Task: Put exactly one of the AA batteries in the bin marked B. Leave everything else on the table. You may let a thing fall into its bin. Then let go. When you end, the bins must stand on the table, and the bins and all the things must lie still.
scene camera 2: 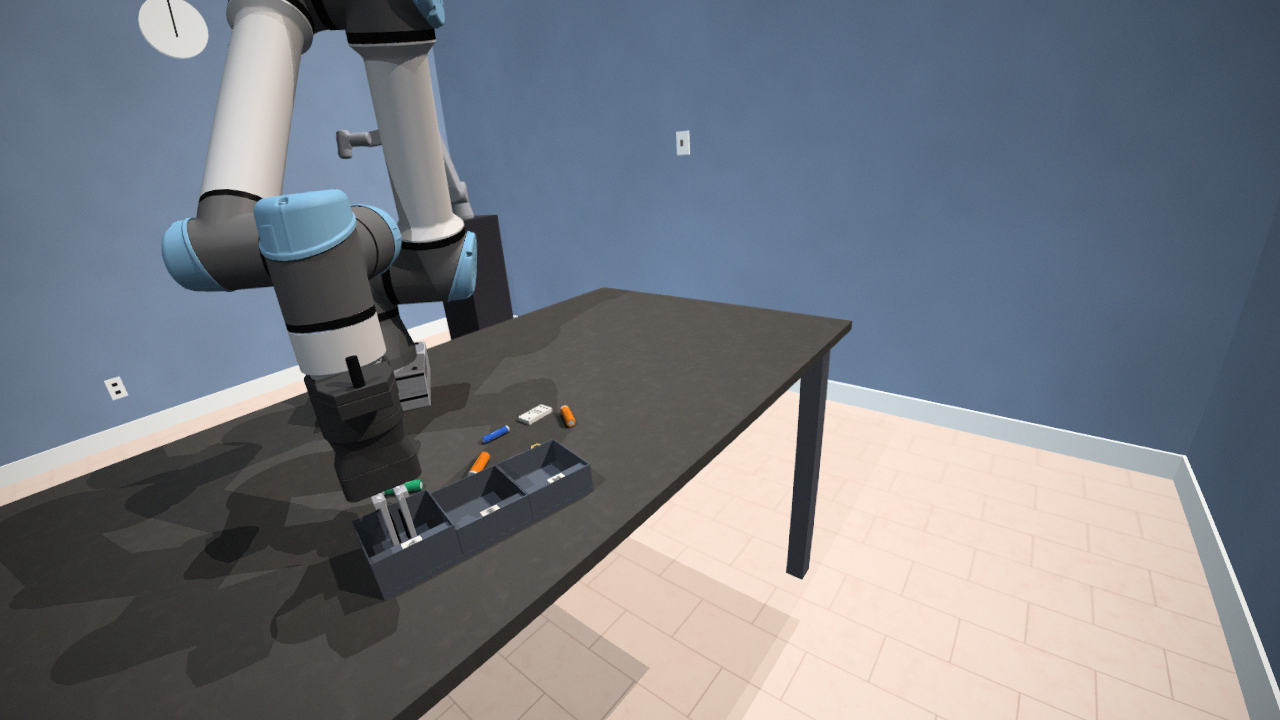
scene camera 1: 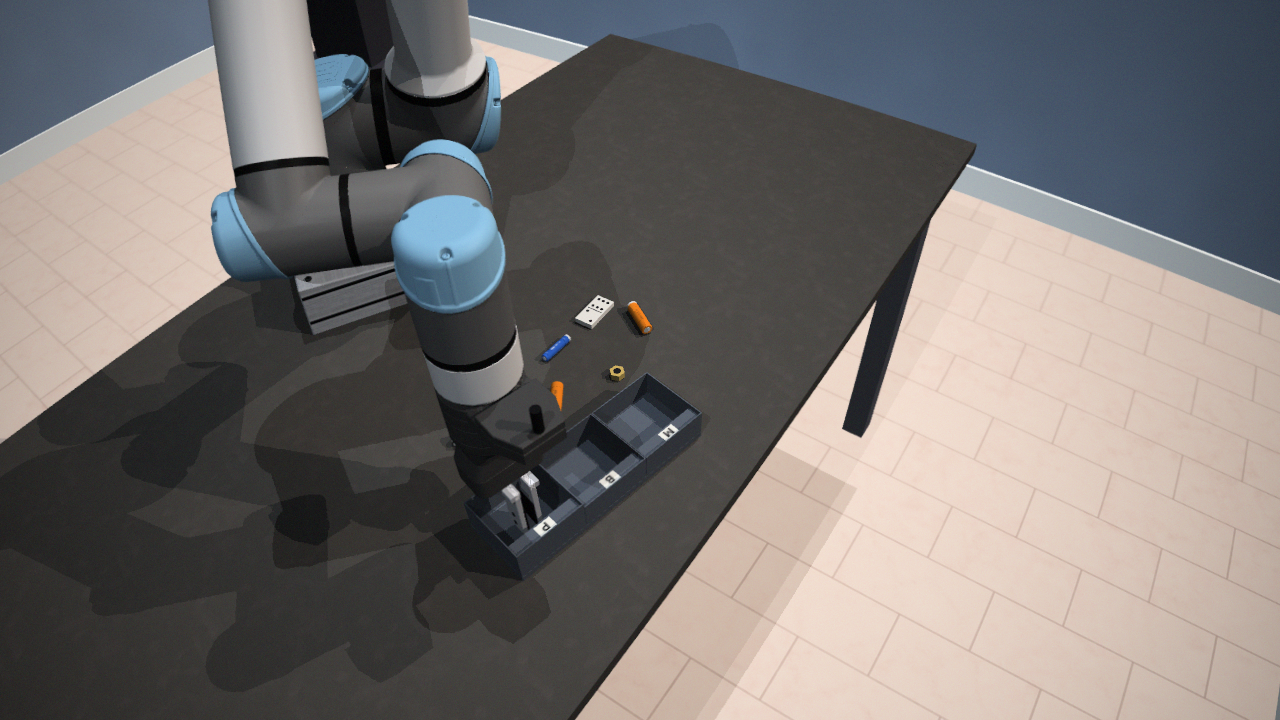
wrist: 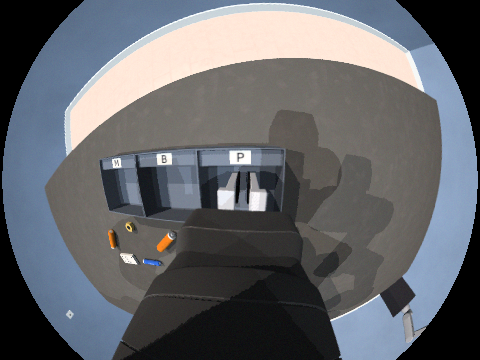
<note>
I see my gripper (scene camera 2: pixel 405 543).
My gripper shows as well in the wrist view (wrist: pixel 243 181).
</note>
